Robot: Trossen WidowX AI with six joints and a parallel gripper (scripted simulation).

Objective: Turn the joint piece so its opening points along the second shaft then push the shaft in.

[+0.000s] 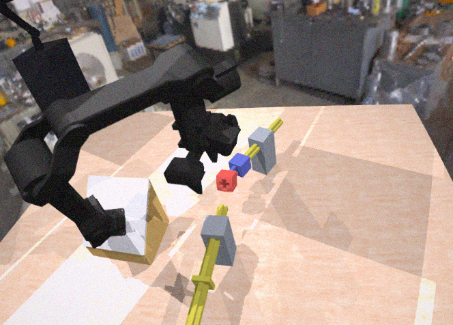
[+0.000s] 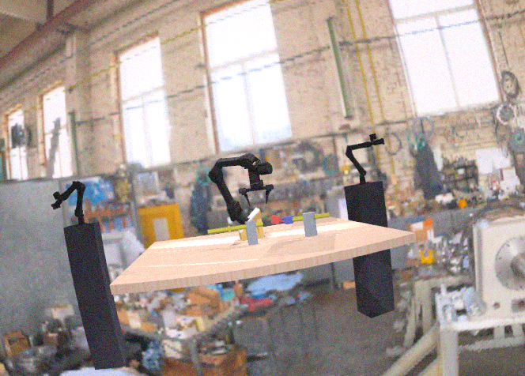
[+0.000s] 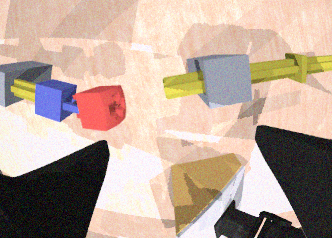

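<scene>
Right now my gripper tip is 10 cm above the red joint piece, 8 cm to the right of it and 2 cm short of it.
</scene>
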